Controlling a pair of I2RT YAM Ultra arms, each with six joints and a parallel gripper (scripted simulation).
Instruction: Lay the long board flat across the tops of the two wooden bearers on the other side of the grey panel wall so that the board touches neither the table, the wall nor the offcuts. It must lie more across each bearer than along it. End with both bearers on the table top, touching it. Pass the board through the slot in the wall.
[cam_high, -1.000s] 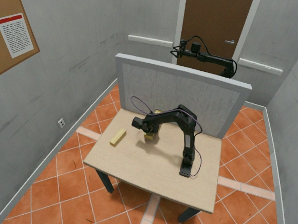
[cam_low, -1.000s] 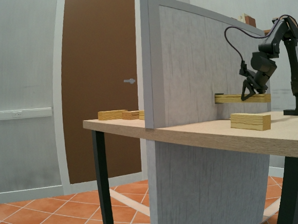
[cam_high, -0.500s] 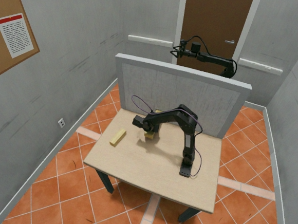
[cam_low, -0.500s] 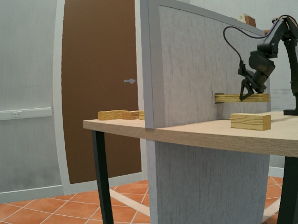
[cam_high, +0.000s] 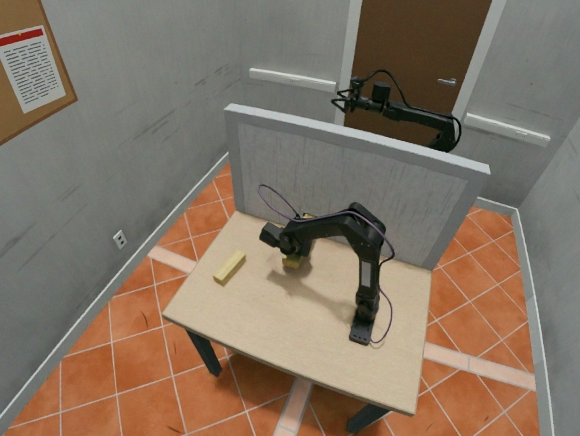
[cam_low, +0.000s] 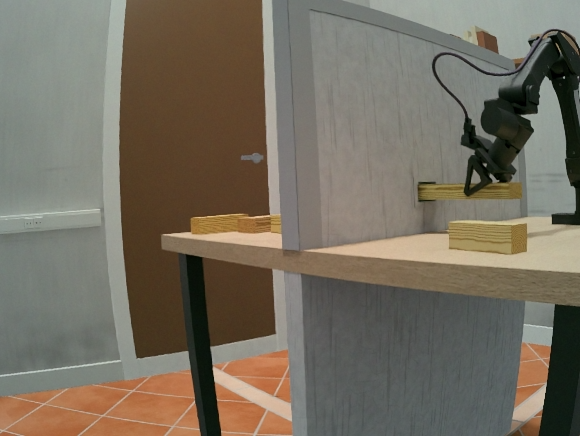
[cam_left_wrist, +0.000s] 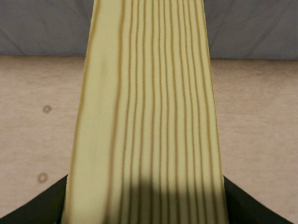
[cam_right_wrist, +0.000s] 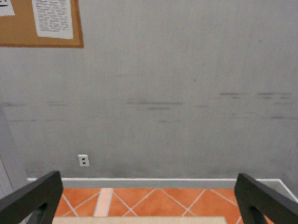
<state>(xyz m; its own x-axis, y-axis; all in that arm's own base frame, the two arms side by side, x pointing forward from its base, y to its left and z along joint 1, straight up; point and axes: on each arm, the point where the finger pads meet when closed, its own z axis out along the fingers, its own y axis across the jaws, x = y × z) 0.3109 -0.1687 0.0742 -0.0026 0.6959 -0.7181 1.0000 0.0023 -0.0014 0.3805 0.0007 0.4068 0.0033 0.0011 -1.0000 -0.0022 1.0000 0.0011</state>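
My left gripper is now 5 cm to the left of the long board. Round my left hand: wooden offcut: 21 cm ahead, 18 cm to the left, 7 cm below.
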